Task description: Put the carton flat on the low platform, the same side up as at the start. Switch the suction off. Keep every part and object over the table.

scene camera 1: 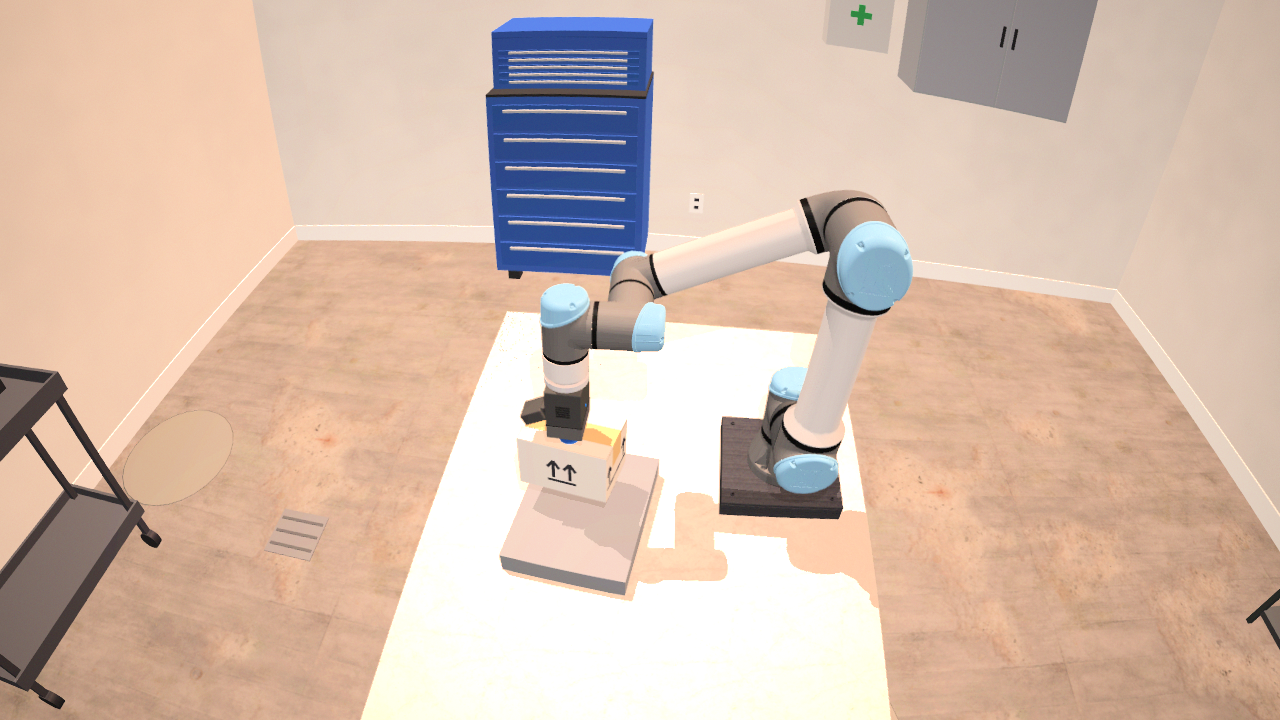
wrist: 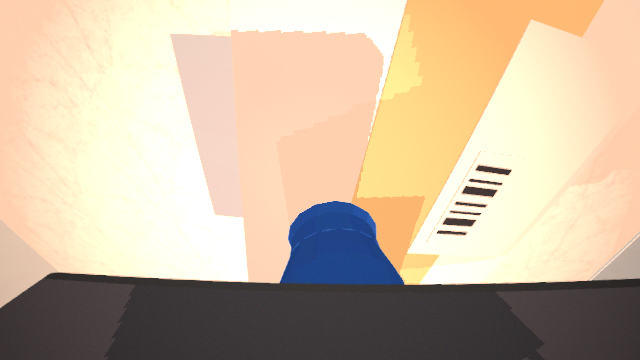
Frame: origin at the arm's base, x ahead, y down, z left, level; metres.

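Where they show: hand at its tool point: (scene camera 1: 569, 442) (wrist: 331, 218).
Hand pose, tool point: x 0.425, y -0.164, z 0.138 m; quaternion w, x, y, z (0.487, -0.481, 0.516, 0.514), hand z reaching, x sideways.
Note:
After its pixels a point has its place.
The white carton (scene camera 1: 537, 465) {x 0.484, y -0.124, z 0.164 m} (wrist: 300, 85) {x 0.479, y -0.177, z 0.144 m} is upright, with two arrows on its front face pointing up. Its top has a yellow-orange band and a barcode label. It hangs over the rear part of the low grey platform (scene camera 1: 559, 546) {x 0.438, y -0.009, z 0.263 m} (wrist: 207, 125) {x 0.453, y -0.009, z 0.291 m}, and its left end reaches past the platform's left edge in the scene view. My gripper (scene camera 1: 569, 439) {x 0.425, y -0.164, z 0.138 m} (wrist: 332, 212), a blue suction cup, is on the carton's top and holds it. The carton hides the platform's back left corner. The exact gap beneath the carton is hard to judge.
The robot's dark base plate (scene camera 1: 741, 501) {x 0.093, y -0.001, z 0.119 m} stands on the table (scene camera 1: 760, 644) {x 0.062, y 0.039, z 0.434 m} to the right of the platform. A blue tool cabinet (scene camera 1: 568, 161) stands behind the table, and a dark cart (scene camera 1: 98, 456) stands on the floor at the left.

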